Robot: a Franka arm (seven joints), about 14 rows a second.
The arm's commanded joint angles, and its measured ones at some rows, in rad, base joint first. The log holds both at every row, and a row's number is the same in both.
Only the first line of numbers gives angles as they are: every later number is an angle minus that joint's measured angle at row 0.
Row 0, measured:
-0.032 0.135 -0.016 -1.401 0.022 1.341 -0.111
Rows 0 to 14, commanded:
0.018 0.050 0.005 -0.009 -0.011 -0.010 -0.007
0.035 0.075 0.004 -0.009 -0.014 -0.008 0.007
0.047 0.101 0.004 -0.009 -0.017 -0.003 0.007
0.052 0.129 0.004 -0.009 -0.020 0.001 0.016
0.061 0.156 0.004 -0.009 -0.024 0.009 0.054
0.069 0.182 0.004 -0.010 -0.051 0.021 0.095
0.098 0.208 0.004 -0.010 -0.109 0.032 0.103
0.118 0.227 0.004 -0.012 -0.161 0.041 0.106
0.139 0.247 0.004 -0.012 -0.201 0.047 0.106
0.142 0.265 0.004 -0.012 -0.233 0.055 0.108
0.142 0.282 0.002 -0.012 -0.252 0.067 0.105
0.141 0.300 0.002 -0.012 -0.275 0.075 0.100
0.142 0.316 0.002 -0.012 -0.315 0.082 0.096
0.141 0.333 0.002 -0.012 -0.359 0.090 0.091
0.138 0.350 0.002 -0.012 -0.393 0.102 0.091
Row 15, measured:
0.144 0.325 0.001 -0.017 -0.333 0.086 0.098
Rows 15 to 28, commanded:
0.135 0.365 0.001 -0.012 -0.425 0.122 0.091
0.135 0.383 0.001 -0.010 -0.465 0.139 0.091
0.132 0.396 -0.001 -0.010 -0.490 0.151 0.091
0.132 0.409 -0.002 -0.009 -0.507 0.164 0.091
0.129 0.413 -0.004 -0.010 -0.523 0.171 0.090
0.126 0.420 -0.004 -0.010 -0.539 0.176 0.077
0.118 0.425 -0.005 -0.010 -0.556 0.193 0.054
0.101 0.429 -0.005 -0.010 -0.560 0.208 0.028
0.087 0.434 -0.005 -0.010 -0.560 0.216 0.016
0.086 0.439 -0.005 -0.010 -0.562 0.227 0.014
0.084 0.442 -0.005 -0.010 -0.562 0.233 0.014
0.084 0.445 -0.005 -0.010 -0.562 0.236 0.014
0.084 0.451 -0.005 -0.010 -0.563 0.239 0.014
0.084 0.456 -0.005 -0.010 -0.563 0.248 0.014
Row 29, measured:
0.086 0.442 -0.011 -0.017 -0.544 0.234 0.027
